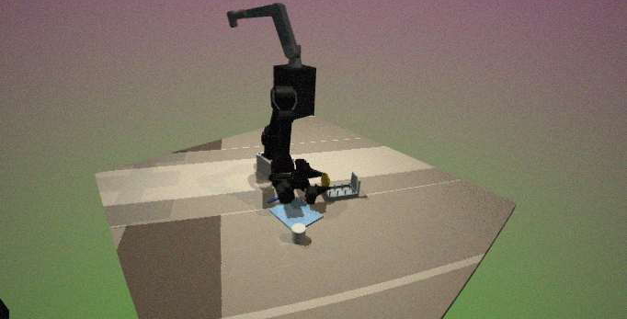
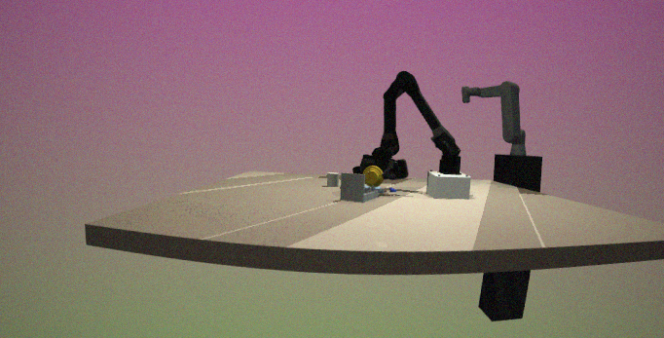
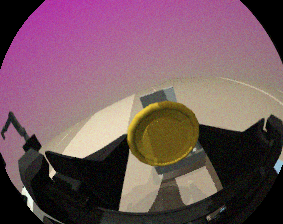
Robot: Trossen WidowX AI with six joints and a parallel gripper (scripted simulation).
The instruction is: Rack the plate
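Now: gripper tip 40 mm short of the dish rack, 40 mm to the right of it and 40 mm above it. The rest, counted from my gripper tip: blue utensil (100 mm behind, 160 mm to the right, 60 mm below); then blue mat (10 mm ahead, 170 mm to the right, 60 mm below); then yellow plate (10 mm to the right).
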